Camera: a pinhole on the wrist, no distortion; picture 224 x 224 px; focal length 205.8 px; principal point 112.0 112.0 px. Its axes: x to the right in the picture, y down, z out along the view. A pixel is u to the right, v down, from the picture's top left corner.
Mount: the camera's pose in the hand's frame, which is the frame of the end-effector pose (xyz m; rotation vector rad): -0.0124 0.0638 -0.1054 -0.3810 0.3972 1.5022
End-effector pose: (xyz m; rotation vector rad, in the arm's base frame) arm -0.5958 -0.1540 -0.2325 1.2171 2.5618 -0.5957
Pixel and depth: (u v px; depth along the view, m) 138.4 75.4 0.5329
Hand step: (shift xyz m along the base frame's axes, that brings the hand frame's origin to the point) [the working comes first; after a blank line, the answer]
In the camera's frame: 0.0684 -0.0948 0.5329

0.2487 0.1262 -0.4249
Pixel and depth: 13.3 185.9 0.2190
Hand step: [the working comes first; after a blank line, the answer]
In the camera's frame: -0.1050 0.0786 0.2190

0.1237 -0.0796 -0.1076
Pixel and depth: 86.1 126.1 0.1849
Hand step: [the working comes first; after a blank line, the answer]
In the camera's frame: -0.0233 0.0127 0.1849

0.1201 0.0287 -0.0858
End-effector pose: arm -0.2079 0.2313 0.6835 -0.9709 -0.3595 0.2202
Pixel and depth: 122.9 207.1 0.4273
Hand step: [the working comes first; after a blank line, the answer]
In the camera's frame: 0.0226 0.1975 0.4273

-0.2937 0.2913 -0.1533
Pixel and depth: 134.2 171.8 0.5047
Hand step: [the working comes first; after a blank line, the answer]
In the camera's frame: 0.0544 0.1467 0.5047

-0.2671 0.3843 -0.1686
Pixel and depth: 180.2 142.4 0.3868
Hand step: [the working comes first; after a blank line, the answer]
In the camera's frame: 0.1282 0.0571 0.3868

-0.1303 0.3115 -0.2264
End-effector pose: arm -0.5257 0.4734 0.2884 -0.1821 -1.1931 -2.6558
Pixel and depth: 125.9 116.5 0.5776
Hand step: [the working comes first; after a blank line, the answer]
In the camera's frame: 0.0390 0.0126 0.5776

0.1159 0.0478 0.5211
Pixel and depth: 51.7 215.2 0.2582
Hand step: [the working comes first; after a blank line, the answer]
In the camera's frame: -0.0757 0.1295 0.2582

0.1698 0.0587 0.1665
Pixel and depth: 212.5 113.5 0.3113
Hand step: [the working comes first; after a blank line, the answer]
In the camera's frame: 0.1520 0.0023 0.3113

0.0940 -0.1510 0.3118
